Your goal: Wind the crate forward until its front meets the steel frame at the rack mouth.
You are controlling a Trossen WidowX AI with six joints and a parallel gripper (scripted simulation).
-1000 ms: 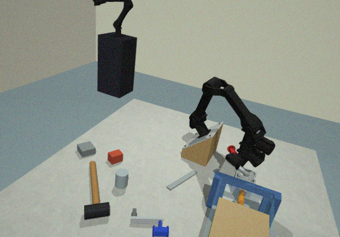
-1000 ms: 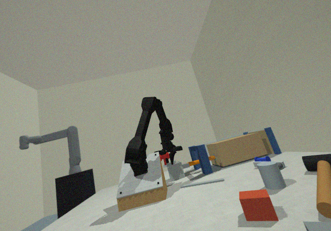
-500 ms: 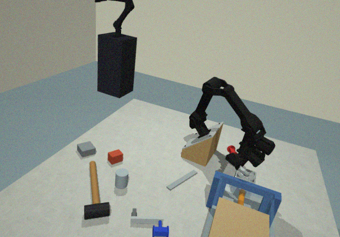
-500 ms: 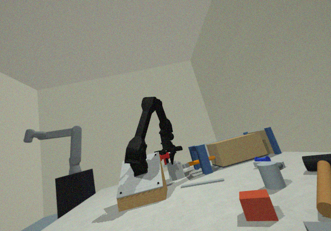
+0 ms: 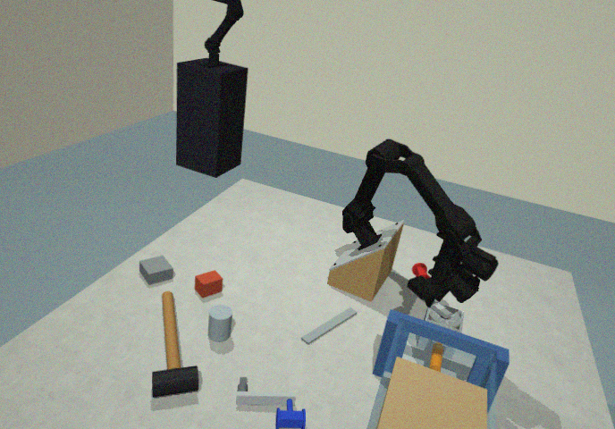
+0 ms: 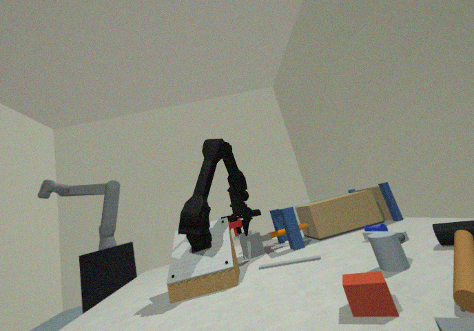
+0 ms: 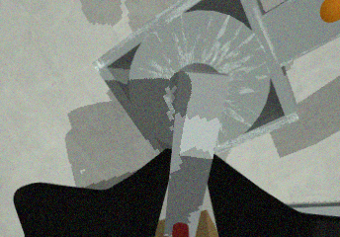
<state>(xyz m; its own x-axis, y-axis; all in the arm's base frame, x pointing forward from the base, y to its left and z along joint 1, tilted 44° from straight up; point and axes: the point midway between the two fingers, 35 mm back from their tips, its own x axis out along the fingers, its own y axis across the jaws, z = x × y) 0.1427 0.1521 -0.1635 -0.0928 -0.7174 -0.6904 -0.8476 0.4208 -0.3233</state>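
The red knob lies 50 mm to the right of my gripper tip, 50 mm above it and 30 mm behind it. From my gripper tip the other things lie so: blue steel frame 180 mm ahead, 50 mm to the left, 20 mm above; red-knobbed crank handle 20 mm to the right, 20 mm above, 10 mm behind; winch 60 mm below, 30 mm to the left, 10 mm ahead.
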